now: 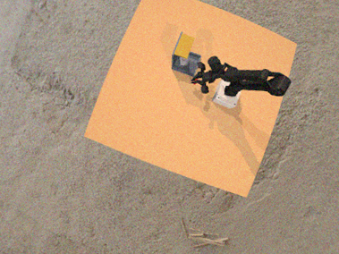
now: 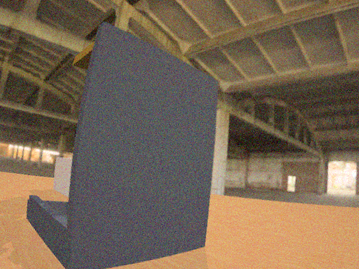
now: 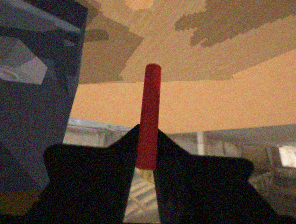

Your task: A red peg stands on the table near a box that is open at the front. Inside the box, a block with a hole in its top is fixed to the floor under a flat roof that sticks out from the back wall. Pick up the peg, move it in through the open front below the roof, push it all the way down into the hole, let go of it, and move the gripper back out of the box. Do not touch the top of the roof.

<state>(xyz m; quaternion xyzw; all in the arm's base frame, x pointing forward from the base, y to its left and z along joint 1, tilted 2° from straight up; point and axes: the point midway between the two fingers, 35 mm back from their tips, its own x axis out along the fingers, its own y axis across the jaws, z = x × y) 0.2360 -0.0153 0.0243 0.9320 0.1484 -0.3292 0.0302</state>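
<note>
Now: the blue wall 180 mm to the right of my gripper tip, 130 mm ahead of it and 10 mm above it. Round my gripper tip: red peg (30 mm behind, 10 mm to the right, 10 mm below); yellow roof (170 mm to the right, 100 mm above, 80 mm ahead).
</note>
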